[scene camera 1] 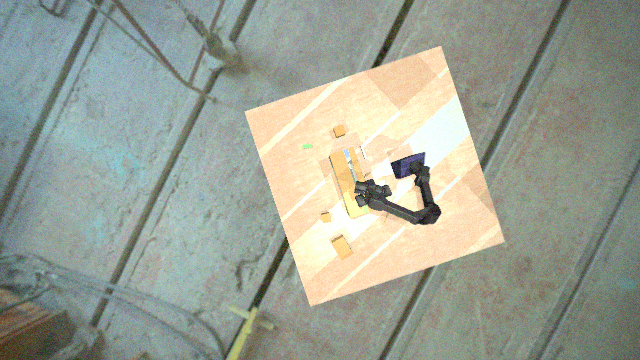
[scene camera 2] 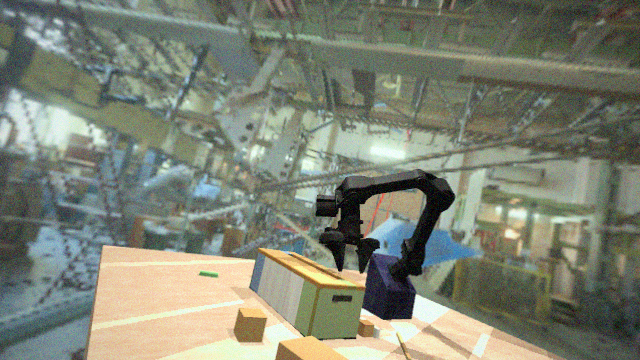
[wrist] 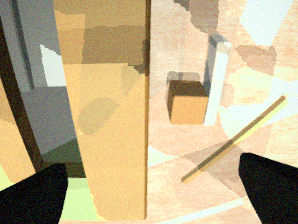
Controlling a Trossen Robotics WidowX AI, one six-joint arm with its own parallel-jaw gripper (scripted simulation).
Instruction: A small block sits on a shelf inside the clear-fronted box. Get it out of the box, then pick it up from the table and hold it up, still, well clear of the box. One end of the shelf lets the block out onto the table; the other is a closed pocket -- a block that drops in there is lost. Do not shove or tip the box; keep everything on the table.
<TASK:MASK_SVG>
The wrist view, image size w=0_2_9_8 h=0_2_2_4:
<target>my gripper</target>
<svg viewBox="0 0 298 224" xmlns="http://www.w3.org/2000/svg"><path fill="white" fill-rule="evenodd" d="M67 167L64 164L55 163L49 165L48 168L41 169L35 175L19 181L17 184L7 186L4 190L1 189L0 224L59 224L60 217L63 216L61 212L63 212L65 204L65 194L68 192ZM241 153L238 167L239 179L241 179L243 188L246 190L247 198L251 201L251 206L254 206L254 212L257 212L259 221L262 224L298 224L298 168L291 167L291 165L286 163L279 163L277 160L267 159L267 157L257 155L257 153Z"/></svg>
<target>orange-brown block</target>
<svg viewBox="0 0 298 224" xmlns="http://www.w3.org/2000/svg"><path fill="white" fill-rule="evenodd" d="M170 80L168 96L170 123L202 124L209 101L204 85L202 85L201 81Z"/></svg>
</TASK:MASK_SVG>
